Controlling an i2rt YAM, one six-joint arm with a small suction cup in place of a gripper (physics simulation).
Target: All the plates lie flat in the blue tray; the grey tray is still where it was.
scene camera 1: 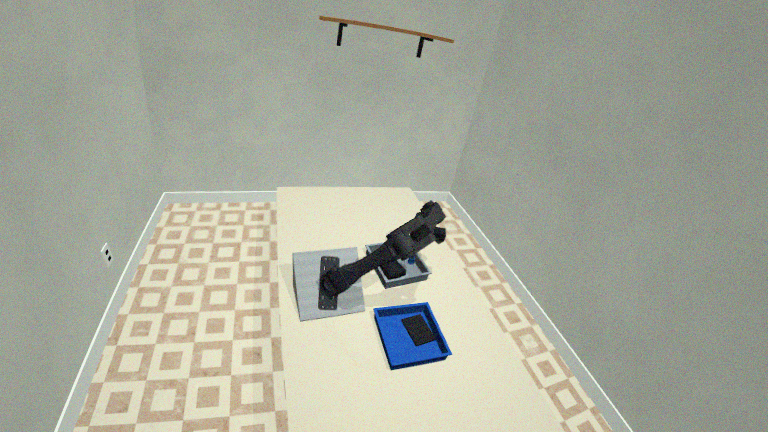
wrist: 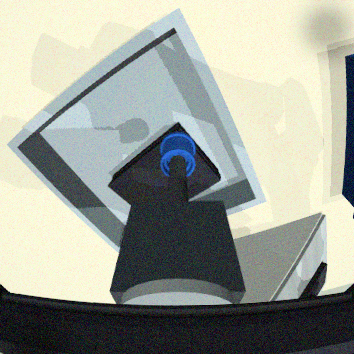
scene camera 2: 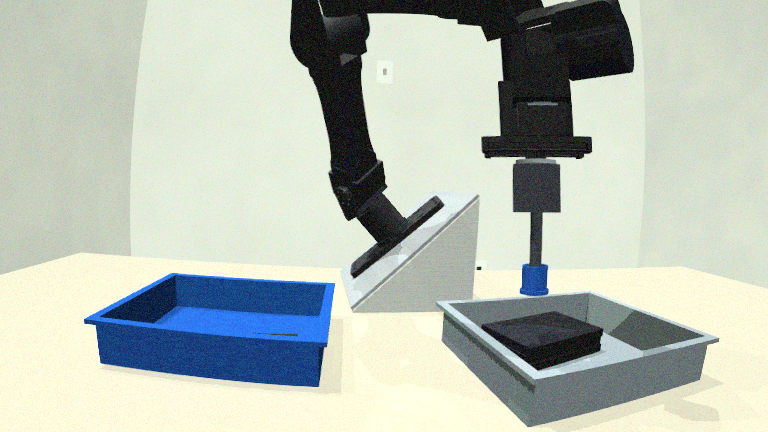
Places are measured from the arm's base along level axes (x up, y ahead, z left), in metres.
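Where they show: hand at its tool point: [scene camera 1: 410,261] [wrist: 177,147] [scene camera 2: 533,292]; arm's base at its link origin: [scene camera 1: 328,282] [scene camera 2: 397,238].
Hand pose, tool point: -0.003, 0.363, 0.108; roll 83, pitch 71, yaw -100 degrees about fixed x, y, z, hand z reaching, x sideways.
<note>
Things, the pixels of their centre, and the offset from my tool point, as dx, dy, dz. Level surfaces: height alone.
- grey tray at the middle of its body: [scene camera 2: 568,341] [wrist: 139,162] [scene camera 1: 396,262] -0.067, -0.033, +0.066
- black plate at the middle of its body: [scene camera 1: 418,329] -0.084, -0.036, -0.291
- blue tray at the middle of its body: [scene camera 2: 228,319] [scene camera 1: 410,334] -0.067, -0.082, -0.321
- cream table at its surface level: dx -0.092
A stack of black plates [scene camera 1: 394,269] [scene camera 2: 542,333] [wrist: 145,182] lies in the grey tray [scene camera 1: 406,280] [scene camera 2: 617,387] [wrist: 100,78], toward one side; its exact number is unclear. Another black plate [scene camera 1: 417,329] lies flat in the blue tray [scene camera 1: 394,349] [scene camera 2: 209,360] [wrist: 350,125]; in scene camera 2 a thin dark strip of it shows. My gripper, a blue suction cup [scene camera 1: 411,261] [scene camera 2: 533,293] [wrist: 177,145], is open, with nothing on it. It points down above the grey tray, apart from the stack. In the wrist view it overlaps the stack's top plate.
The arm's base is bolted to a grey wedge-shaped stand [scene camera 1: 307,279] [scene camera 2: 440,274] [wrist: 280,245] beside both trays. Both trays have raised walls and stand apart on the cream table [scene camera 1: 332,370] [scene camera 2: 386,370]. A wooden shelf [scene camera 1: 386,29] is on the far wall.
</note>
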